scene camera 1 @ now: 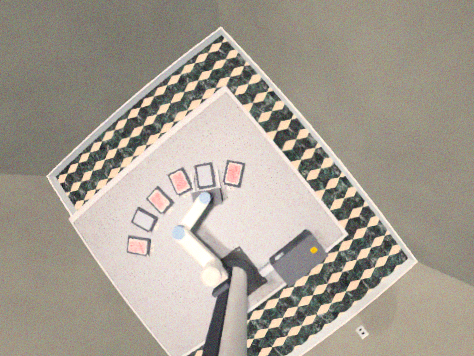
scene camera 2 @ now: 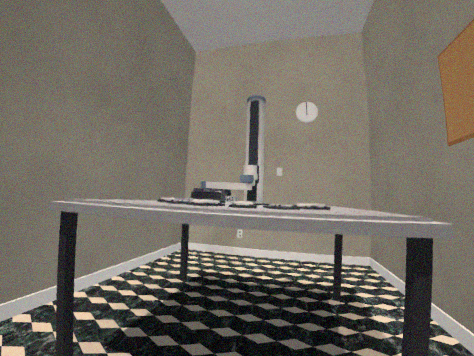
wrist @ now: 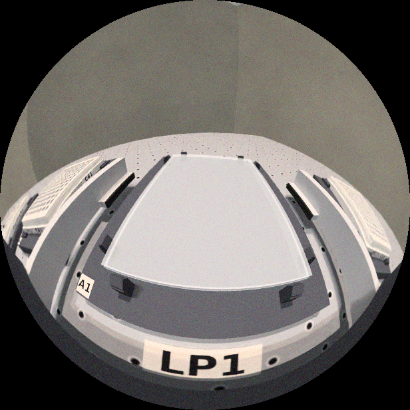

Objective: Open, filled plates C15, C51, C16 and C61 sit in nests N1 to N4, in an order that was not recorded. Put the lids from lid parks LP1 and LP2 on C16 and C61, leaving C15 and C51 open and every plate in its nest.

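Pixels of known places: gripper, fingertip midpoint: (scene camera 1: 204,171); arm's base at its link origin: (scene camera 1: 235,276).
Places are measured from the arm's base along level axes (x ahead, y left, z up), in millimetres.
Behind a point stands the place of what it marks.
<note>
A pale lid (wrist: 207,235) (scene camera 1: 204,172) {z 31, x 657, y -273 mm} lies flat on lid park LP1 (wrist: 215,317). My gripper (wrist: 212,167) (scene camera 1: 205,183) is open and empty, its fingers standing apart from the lid on both sides. Plate C61 (wrist: 62,192) (scene camera 1: 179,181) {z 38, x 714, y -109 mm} sits open in the nest left of LP1. Another open plate (wrist: 362,215) (scene camera 1: 234,173) {z 35, x 529, y -419 mm} sits right of LP1; its code is not readable. Two more open plates (scene camera 1: 159,200) {z 35, x 703, y 76 mm} (scene camera 1: 138,246) {z 38, x 554, y 386 mm} sit further left in scene camera 1, with a second pale lid (scene camera 1: 144,220) {z 30, x 665, y 246 mm} on its park between them. Their codes cannot be read.
The white arm (scene camera 1: 197,247) {z 193, x 323, y 0 mm} (scene camera 2: 225,185) {z 126, x 520, y -74 mm} reaches over the table (scene camera 1: 260,200) {z 13, x 291, y -440 mm} from its column (scene camera 2: 254,145) {z 473, x 77, y 9 mm}. A dark grey control box (scene camera 1: 298,260) {z 128, x -111, y -392 mm} stands near the column base. The neighbouring nests stand close outside the two fingers.
</note>
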